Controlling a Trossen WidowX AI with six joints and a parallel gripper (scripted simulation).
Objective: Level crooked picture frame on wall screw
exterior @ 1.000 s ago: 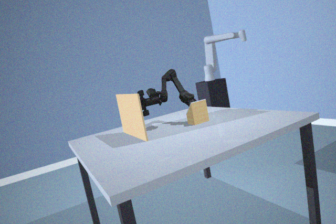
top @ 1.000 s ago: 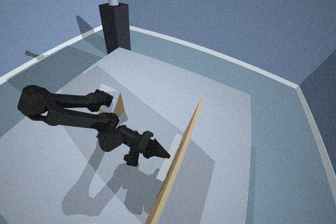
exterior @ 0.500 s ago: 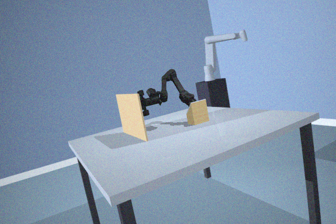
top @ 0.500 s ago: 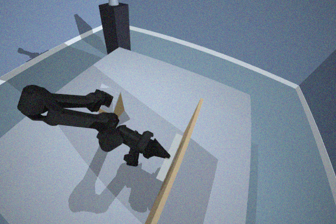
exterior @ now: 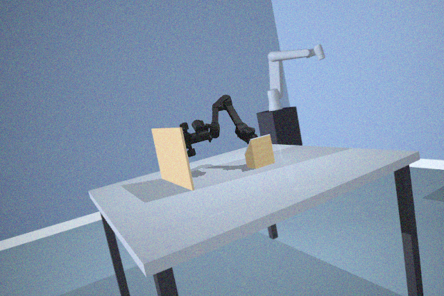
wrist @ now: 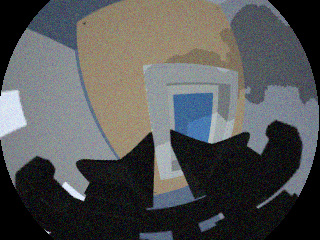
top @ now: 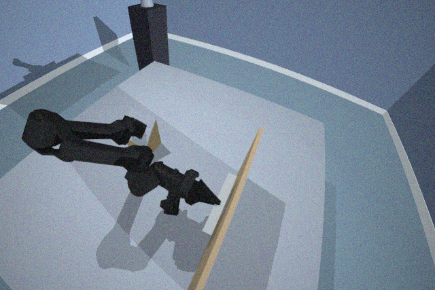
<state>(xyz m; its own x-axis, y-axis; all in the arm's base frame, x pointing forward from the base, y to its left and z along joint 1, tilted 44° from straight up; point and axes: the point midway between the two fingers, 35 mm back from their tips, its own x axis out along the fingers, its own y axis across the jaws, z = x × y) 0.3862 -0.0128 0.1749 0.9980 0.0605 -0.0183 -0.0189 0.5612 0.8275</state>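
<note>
Now: the picture frame 50 mm below my gripper tip, 10 mm to the left of it and 10 mm ahead of it. Round my gripper tip: board: 60 mm below, 20 mm ahead.
</note>
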